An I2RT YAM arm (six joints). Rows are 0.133 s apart.
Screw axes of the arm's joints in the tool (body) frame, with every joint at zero. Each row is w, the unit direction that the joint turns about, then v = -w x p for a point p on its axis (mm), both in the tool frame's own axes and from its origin. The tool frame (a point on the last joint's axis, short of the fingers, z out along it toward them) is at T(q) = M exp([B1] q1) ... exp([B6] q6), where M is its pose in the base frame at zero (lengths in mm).
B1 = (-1, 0, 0, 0.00, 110.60, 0.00)
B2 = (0, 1, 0, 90.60, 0.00, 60.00)
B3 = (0, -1, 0, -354.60, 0.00, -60.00)
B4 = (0, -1, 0, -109.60, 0.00, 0.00)
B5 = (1, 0, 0, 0.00, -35.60, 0.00)
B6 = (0, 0, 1, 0.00, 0.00, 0.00)
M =
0 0 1 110.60
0 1 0 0.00
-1 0 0 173.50
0 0 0 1
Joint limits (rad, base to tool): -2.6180..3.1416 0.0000..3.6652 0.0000..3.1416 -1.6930..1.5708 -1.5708..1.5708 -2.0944..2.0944
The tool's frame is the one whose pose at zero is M.
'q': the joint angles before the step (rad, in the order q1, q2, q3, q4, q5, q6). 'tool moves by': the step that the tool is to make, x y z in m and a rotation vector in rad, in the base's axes. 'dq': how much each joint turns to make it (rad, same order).
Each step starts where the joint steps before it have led.
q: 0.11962, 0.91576, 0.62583, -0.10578, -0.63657, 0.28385
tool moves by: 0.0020, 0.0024, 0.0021, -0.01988, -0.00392, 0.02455
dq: 0.00949, 0.01529, 0.02006, -0.02157, -0.00590, -0.03054
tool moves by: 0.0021, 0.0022, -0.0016, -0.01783, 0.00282, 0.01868
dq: 0.00881, 0.01670, 0.00738, -0.01072, -0.00191, -0.02478
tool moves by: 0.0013, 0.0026, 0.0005, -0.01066, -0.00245, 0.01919
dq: 0.01088, 0.01099, 0.00959, -0.00779, -0.00291, -0.01677
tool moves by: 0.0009, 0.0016, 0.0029, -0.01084, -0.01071, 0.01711
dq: 0.00616, 0.00636, 0.01502, -0.01175, -0.00460, -0.01989
